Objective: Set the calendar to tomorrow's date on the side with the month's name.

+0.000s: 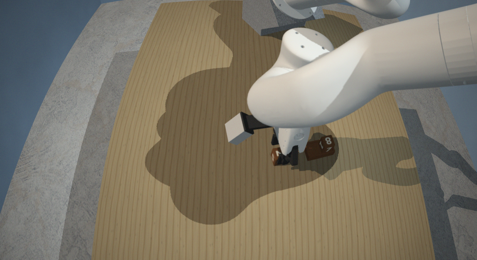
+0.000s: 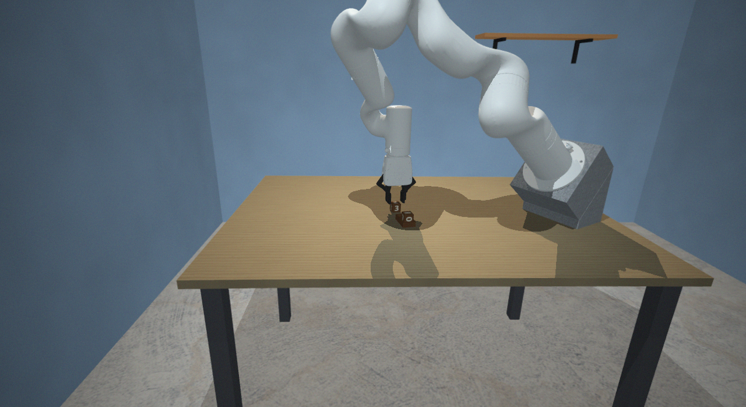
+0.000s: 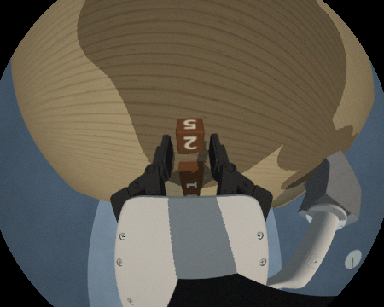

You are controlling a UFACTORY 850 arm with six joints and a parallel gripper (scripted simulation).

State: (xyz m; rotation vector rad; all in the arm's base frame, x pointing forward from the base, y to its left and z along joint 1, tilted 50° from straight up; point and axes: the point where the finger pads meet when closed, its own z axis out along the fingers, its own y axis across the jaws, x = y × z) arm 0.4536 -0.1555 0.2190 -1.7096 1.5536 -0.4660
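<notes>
My hand is 3 cm past the brown tray, 11 cm to the right of it and 4 cm above it.
</notes>
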